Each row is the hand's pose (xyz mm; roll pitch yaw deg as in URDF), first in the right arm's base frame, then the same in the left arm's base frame.
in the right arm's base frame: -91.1 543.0 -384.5 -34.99 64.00 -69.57
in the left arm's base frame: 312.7 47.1 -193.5 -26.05 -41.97 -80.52
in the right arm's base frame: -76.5 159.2 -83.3 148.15 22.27 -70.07
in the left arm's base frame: 63.5 384.3 56.2 -161.48 -80.75 -124.38
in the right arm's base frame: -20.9 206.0 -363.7 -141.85 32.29 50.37
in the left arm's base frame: 196.5 134.8 119.1 101.86 9.70 -24.34
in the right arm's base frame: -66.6 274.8 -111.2 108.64 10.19 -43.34
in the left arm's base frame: 136.4 346.2 -30.2 -1.17 -70.27 28.90
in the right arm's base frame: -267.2 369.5 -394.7 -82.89 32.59 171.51
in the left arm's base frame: 80.7 2.1 -120.3 41.75 18.86 -122.66
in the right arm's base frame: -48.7 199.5 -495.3 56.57 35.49 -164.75
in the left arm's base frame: 199.7 3.6 149.1 166.69 0.10 -129.22
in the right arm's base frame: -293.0 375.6 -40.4 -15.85 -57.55 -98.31
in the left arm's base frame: -17.4 323.5 -235.8 129.45 -10.55 122.10
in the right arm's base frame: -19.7 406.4 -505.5 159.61 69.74 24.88
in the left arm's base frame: 330.6 -23.9 -11.7 66.15 -16.03 -55.35
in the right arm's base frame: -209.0 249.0 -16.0 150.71 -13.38 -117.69
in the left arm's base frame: -16.8 391.1 -97.6 -92.41 -28.09 168.19
